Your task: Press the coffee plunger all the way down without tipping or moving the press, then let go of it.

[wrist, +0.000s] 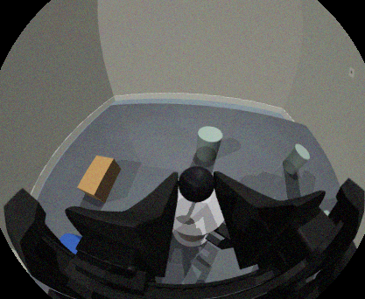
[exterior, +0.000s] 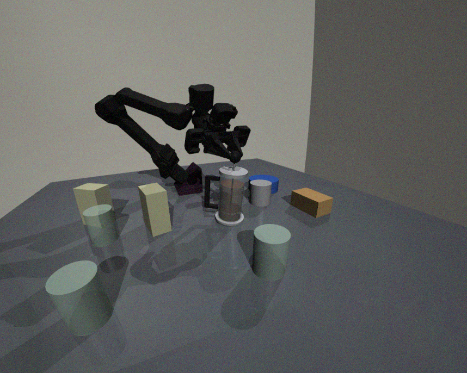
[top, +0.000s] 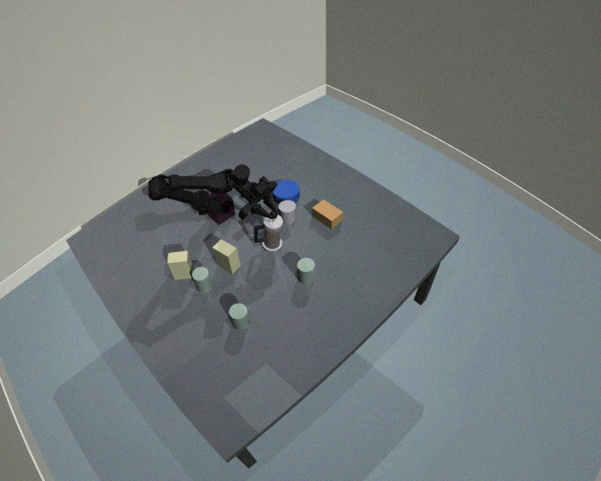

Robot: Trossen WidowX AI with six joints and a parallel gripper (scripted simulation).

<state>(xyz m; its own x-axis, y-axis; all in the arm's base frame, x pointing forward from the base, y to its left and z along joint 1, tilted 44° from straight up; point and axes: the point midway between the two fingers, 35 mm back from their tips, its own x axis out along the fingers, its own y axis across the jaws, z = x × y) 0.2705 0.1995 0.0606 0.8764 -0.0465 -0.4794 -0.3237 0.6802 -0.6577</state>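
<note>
Now: gripper tip 9 cm above the glass coffee press, 2 cm to the left of it and 2 cm past it. From my gripper tip the other things lie so: grey cylinder: 15 cm below, 12 cm to the left, 11 cm behind; then orange box: 25 cm to the left, 16 cm below, 1 cm behind.
</note>
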